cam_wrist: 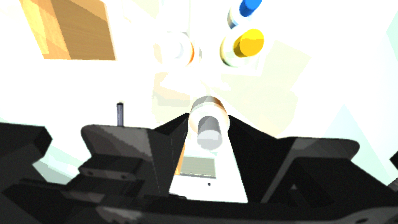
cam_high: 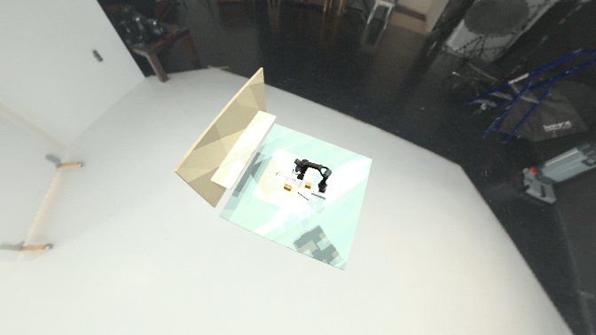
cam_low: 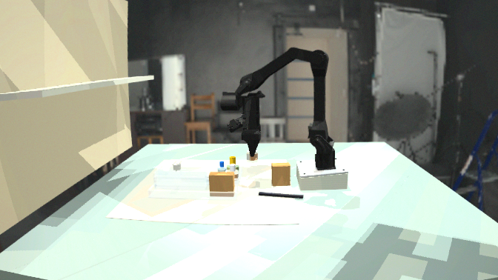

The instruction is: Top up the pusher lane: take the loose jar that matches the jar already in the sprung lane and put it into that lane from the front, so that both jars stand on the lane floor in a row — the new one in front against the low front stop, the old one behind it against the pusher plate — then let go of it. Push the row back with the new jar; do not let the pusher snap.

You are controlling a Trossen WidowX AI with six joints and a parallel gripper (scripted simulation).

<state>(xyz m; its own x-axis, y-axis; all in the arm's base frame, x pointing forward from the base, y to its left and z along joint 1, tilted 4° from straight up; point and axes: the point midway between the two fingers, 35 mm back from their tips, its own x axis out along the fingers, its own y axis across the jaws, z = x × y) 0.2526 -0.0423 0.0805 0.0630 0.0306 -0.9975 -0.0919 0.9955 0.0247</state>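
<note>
My gripper tip is now 210 mm short of the clear-walled pusher lane, 80 mm to the right of it and 70 mm above it. Also, from my gripper tip: black pen (180 mm to the left, 110 mm behind, 80 mm below).
</note>
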